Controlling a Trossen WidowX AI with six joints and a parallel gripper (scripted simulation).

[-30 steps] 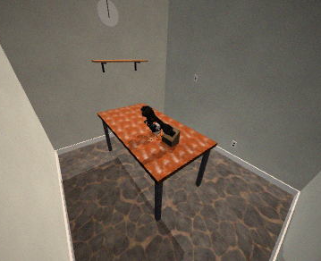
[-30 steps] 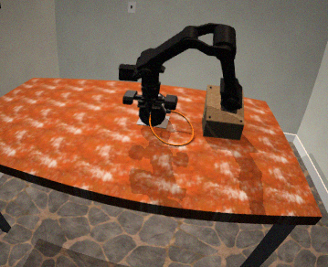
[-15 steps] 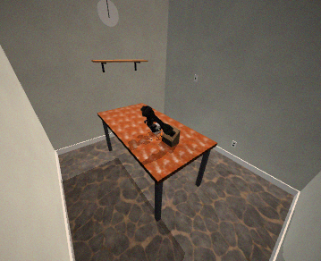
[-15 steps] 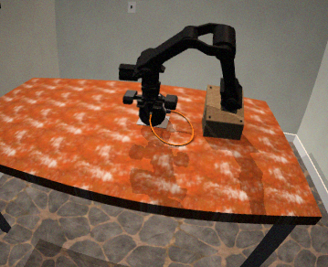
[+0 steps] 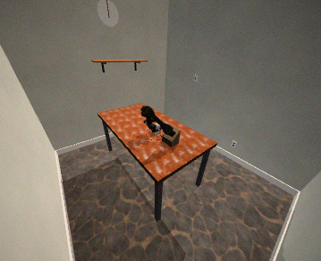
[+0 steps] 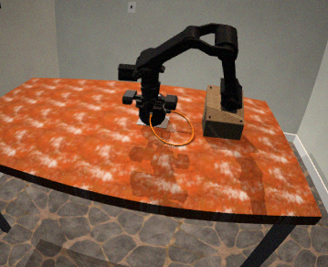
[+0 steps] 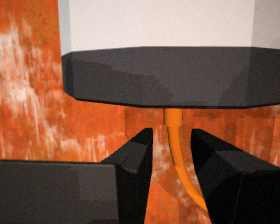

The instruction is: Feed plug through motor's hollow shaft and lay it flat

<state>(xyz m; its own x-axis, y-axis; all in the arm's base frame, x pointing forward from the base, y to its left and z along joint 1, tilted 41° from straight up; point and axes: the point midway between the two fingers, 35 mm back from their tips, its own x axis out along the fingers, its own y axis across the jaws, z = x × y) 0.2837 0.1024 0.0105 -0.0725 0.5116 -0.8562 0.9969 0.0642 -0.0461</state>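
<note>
The grey plug lies 4 cm to the right of my hand and 3 cm below it.
</note>
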